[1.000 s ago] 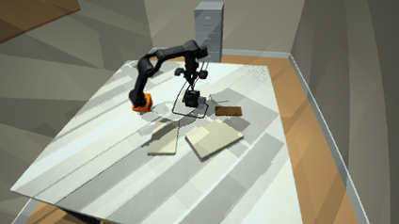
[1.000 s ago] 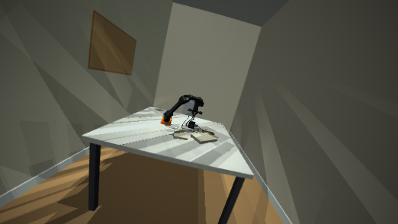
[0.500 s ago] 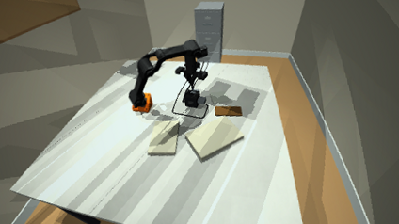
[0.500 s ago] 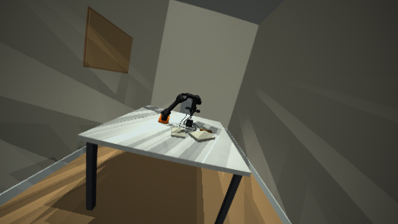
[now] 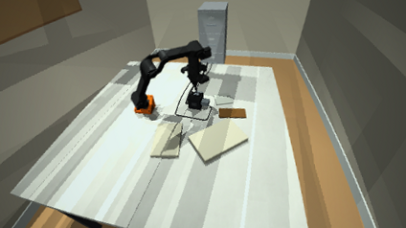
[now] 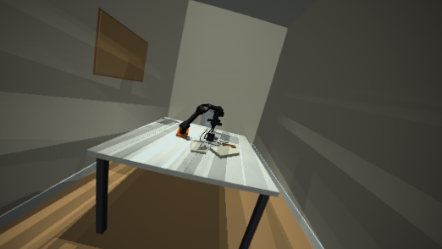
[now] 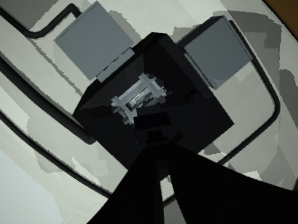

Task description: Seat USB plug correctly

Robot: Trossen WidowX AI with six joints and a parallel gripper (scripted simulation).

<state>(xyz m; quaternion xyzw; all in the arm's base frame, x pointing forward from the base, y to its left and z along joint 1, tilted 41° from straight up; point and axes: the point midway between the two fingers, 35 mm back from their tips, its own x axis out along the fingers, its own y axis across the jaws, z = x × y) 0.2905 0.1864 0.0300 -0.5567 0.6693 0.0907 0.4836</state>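
Now: the grey USB plug 20 mm below my gripper tip. Also, from my gripper tip: brown flat block (230 mm ahead, 40 mm to the right, 130 mm below).
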